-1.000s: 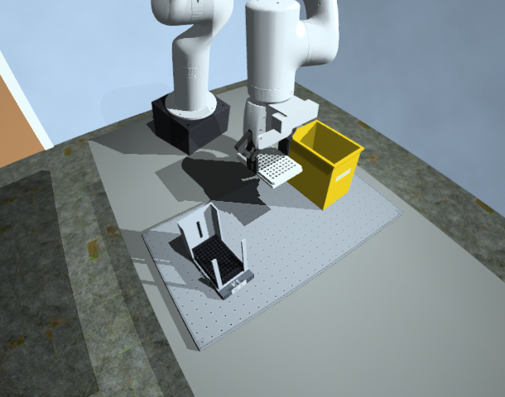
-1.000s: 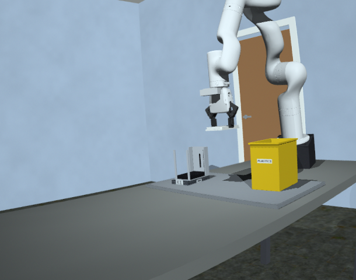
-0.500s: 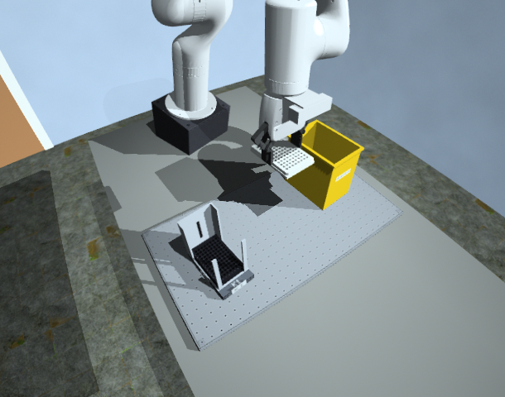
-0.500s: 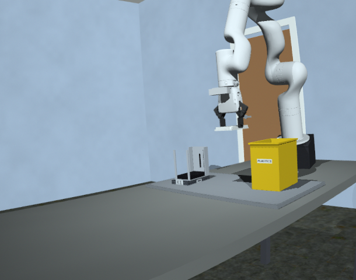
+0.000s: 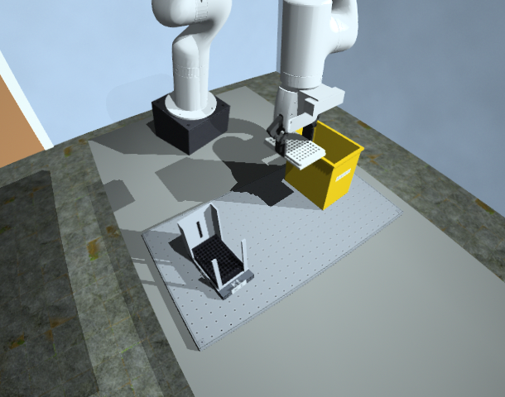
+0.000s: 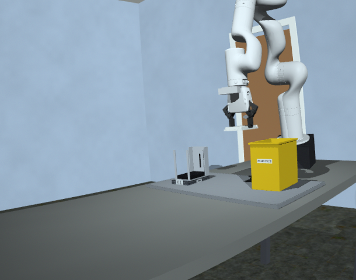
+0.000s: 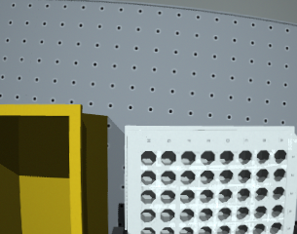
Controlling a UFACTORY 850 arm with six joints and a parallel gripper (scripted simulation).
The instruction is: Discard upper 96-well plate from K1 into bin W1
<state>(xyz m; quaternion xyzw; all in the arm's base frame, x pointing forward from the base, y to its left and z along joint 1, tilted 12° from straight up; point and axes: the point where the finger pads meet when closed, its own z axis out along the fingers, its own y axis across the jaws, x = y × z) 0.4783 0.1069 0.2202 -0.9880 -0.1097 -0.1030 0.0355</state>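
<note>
Right now the yellow plastics bin is 50 mm behind my hand, 130 mm to the left of it and 160 mm below it. Round my hand: white 96-well plate (10 mm below); black 96-well plate (90 mm ahead, 250 mm to the right, 220 mm below).
</note>
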